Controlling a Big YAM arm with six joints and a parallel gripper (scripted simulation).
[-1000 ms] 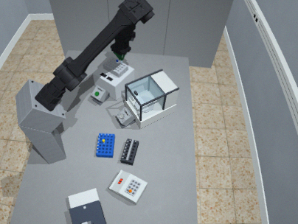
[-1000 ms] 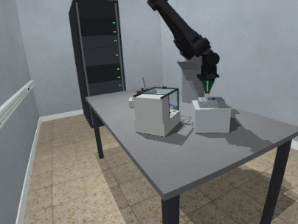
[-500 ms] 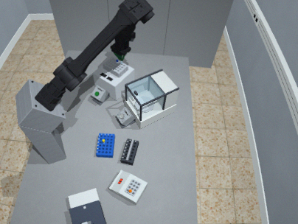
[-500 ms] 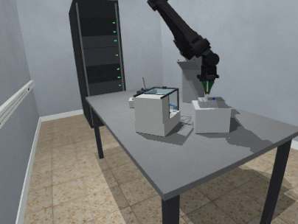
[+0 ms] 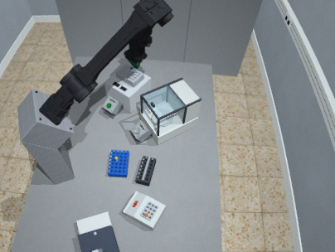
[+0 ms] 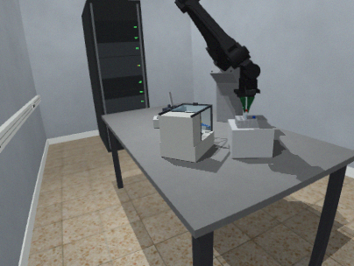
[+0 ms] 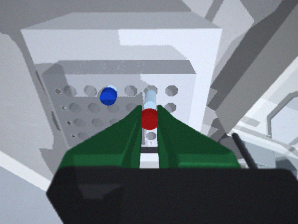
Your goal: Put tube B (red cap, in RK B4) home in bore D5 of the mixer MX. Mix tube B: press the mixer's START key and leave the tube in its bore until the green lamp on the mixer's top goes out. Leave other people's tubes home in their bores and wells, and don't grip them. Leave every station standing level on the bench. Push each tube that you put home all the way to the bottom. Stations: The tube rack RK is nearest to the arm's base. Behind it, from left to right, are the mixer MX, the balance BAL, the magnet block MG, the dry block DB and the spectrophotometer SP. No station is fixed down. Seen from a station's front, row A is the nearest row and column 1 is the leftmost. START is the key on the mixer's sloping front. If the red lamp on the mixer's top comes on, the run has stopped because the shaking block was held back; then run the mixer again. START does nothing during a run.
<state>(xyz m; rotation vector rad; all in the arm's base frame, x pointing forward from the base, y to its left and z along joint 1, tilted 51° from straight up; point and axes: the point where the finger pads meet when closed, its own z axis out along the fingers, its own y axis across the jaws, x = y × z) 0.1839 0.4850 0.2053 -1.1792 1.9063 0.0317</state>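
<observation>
The blue-capped tube is 3 cm behind my hand, 1 cm to the left of it and 5 cm below it. Round my hand: green start key 7 cm behind, 19 cm to the right, 14 cm below; grey bore block 3 cm behind, 2 cm to the right, 6 cm below; yellow-capped tube 11 cm ahead, 44 cm to the right, 18 cm below.
</observation>
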